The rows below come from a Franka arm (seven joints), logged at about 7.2 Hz.
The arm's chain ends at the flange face. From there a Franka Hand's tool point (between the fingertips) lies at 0.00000 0.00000 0.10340 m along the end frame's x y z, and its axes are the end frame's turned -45 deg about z.
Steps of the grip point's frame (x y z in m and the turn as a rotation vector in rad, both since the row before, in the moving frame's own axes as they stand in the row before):
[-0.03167 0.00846 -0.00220 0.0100 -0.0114 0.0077]
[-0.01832 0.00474 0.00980 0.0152 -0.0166 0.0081]
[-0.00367 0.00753 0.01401 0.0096 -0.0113 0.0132]
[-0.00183 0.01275 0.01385 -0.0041 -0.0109 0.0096]
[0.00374 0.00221 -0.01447 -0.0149 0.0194 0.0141]
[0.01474 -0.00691 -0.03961 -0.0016 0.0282 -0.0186]
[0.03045 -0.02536 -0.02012 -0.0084 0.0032 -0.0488]
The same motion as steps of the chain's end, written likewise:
[-0.01485 0.02828 -0.00219 -0.0010 -0.0151 0.0077]
[-0.00728 0.01621 0.00983 -0.0010 -0.0225 0.0081]
[0.00426 0.00781 0.01402 -0.0012 -0.0148 0.0132]
[0.00822 0.00922 0.01386 -0.0106 -0.0048 0.0096]
[0.00170 -0.00077 -0.01444 0.0032 0.0243 0.0141]
[0.00338 -0.01334 -0.03957 0.0188 0.0211 -0.0186]
[0.00274 -0.03982 -0.02012 -0.0037 0.0082 -0.0488]

